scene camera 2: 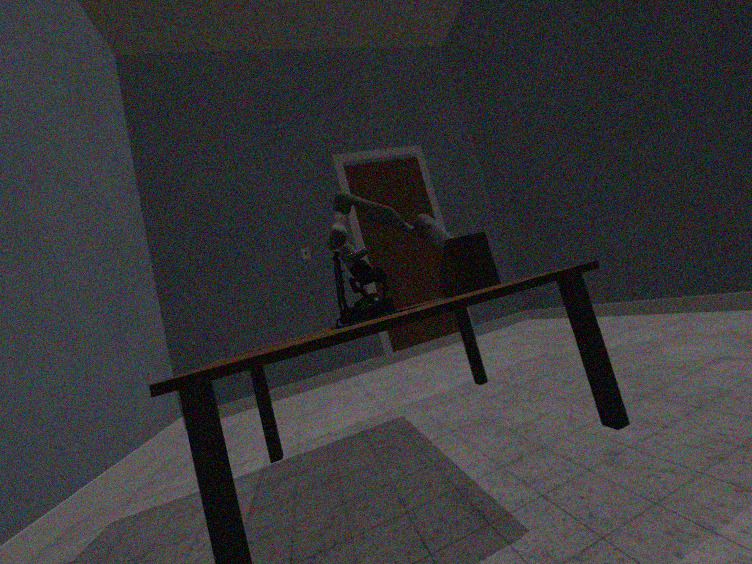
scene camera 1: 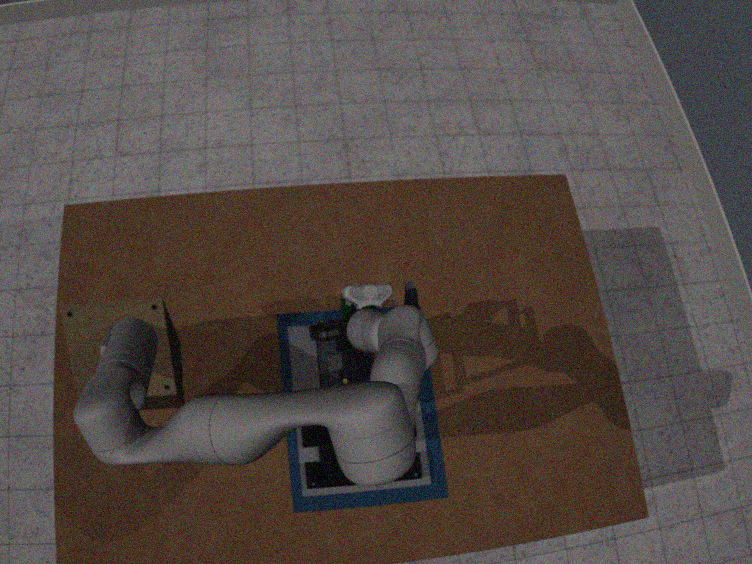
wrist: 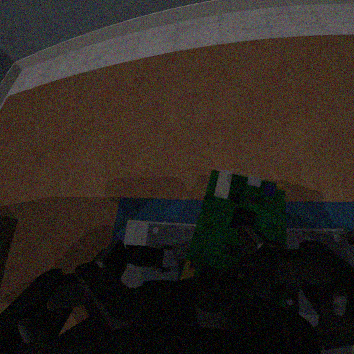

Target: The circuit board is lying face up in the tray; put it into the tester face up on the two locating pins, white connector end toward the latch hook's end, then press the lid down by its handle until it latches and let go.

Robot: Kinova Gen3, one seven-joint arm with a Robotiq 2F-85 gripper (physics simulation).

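Places are measured from the arm's base along level axes (x back, y down, z right), in millimetres.
Pixels of known places: gripper, fingertip midpoint: (scene camera 2: 378, 293) (scene camera 1: 337, 323) (wrist: 180, 245); arm's base, link origin: (scene camera 2: 455, 253) (scene camera 1: 133, 341).
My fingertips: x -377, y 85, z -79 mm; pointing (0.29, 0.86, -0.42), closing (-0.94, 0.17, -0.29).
Observation:
For each thing: its middle in the pictures, then the offset to it from my fingertips. "spot": a spot on its surface instead. Level surfaces: height alone.
- green circuit board, body centre: (wrist: 242, 221) (scene camera 1: 359, 313) (scene camera 2: 369, 299) dy +16, dx -43, dz -27 mm
- grey tester, surface spot: (wrist: 140, 233) spot: dy +80, dx +74, dz -8 mm
- blue mat, surface height: dy +84 mm
- brown table, surface height: dy +87 mm
The green circuit board (wrist: 239, 225) (scene camera 1: 344, 304) (scene camera 2: 369, 301) lies face up on the grey tester (wrist: 140, 233) (scene camera 1: 301, 358). Its white connector (wrist: 223, 184) is at the far end and reaches over the far border of the blue mat (wrist: 154, 211) (scene camera 1: 368, 498). My gripper (wrist: 180, 245) is open and empty. Its dark fingers spread just behind the board's near end and hide that end. In scene camera 1 the arm covers most of the tester. A thin dark upright part (scene camera 1: 411, 293) (scene camera 2: 338, 285) at the tester's far end looks like the raised lid.
A tan tray (scene camera 1: 161, 364) with a dark wall stands on the left of the brown table (scene camera 1: 486, 235) (scene camera 2: 262, 353), partly under the arm's base. The arm (scene camera 1: 262, 420) lies across the mat from the left. The scene is dim.

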